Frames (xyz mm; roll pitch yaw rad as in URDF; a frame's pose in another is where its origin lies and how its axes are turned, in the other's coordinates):
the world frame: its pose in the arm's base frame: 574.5 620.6 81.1 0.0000 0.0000 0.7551
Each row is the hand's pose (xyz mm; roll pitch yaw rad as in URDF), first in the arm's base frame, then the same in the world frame.
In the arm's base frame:
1: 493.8 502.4 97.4 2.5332 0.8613 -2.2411
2: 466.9 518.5 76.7 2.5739 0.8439 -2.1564
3: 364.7 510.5 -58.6 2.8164 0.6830 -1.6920
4: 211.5 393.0 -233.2 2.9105 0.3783 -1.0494
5: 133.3 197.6 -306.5 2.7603 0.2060 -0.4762
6: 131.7 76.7 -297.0 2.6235 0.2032 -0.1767
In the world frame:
1: -139.8 -30.8 16.3 2.5332 0.8613 -2.9962
2: -148.3 -0.6 -4.4 2.5739 0.8439 -2.9115
3: -228.2 63.6 -139.7 2.8164 0.6830 -2.4471
4: -420.3 83.0 -314.3 2.9105 0.3783 -1.8045
5: -611.2 -5.6 -387.6 2.7603 0.2060 -1.2313
6: -695.2 -92.6 -378.1 2.6235 0.2032 -0.9318

